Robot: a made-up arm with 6 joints.
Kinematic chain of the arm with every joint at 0, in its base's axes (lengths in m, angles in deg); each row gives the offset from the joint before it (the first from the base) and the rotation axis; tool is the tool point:
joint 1: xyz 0 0 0.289 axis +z
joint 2: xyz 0 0 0 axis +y
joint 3: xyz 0 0 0.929 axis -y
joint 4: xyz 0 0 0 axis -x
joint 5: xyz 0.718 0 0 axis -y
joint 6: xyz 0 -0.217 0 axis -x
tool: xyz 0 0 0
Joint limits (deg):
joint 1: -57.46..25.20
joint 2: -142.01..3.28
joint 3: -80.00..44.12
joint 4: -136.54..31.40
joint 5: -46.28..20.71
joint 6: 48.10..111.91
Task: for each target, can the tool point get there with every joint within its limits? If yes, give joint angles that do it. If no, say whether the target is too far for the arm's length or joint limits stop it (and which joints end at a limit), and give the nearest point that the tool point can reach.
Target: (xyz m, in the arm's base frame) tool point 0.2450 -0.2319 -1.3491
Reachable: no: joint limits stop it (at a limit: joint 1, joint 2, joint 3) | nearest point -0.0198 -0.0787 0.0934 | short by 1.475 m
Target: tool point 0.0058 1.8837 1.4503
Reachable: no: too far | nearest point -0.5005 1.0773 1.1517 | short by 0.998 m
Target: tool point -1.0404 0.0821 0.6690
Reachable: yes | joints -15.60 -110.55 -1.68 -22.31 -10.91 99.65
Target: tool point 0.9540 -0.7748 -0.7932
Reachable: no: joint limits stop it (at a limit: joint 1, joint 2, joint 3) | nearest point -0.0238 -0.1783 0.1178 | short by 1.463 m
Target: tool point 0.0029 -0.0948 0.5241
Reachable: yes | joints -5.25 -30.70 -64.71 -64.29 -17.55 54.36
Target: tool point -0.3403 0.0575 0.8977
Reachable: yes | joints -48.40 -74.12 -45.87 4.39 11.94 85.64
